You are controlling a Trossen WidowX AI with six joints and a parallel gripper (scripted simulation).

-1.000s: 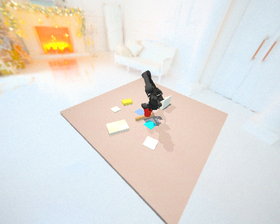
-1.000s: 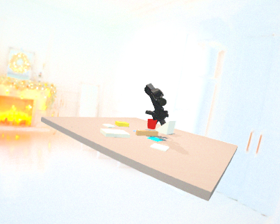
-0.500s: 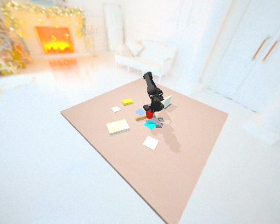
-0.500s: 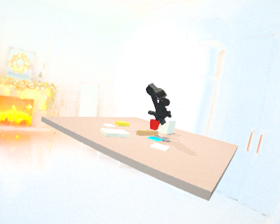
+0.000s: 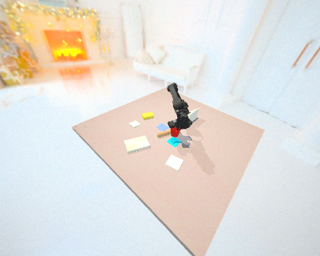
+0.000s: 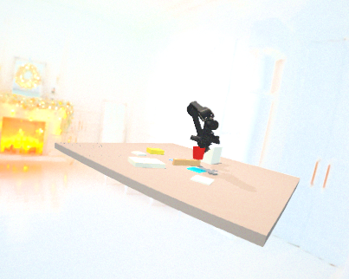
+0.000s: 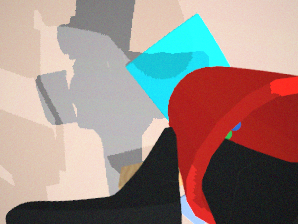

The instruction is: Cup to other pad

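The cyan pad lies 11 cm below my gripper tip, 3 cm ahead of it and 1 cm to the right of it. From my gripper tip the other things lie so: wooden bar: 10 cm to the right, 9 cm below, 1 cm behind; then light blue pad: 20 cm to the right, 11 cm below, 5 cm behind; then red cup: 3 cm ahead, 2 cm to the right.
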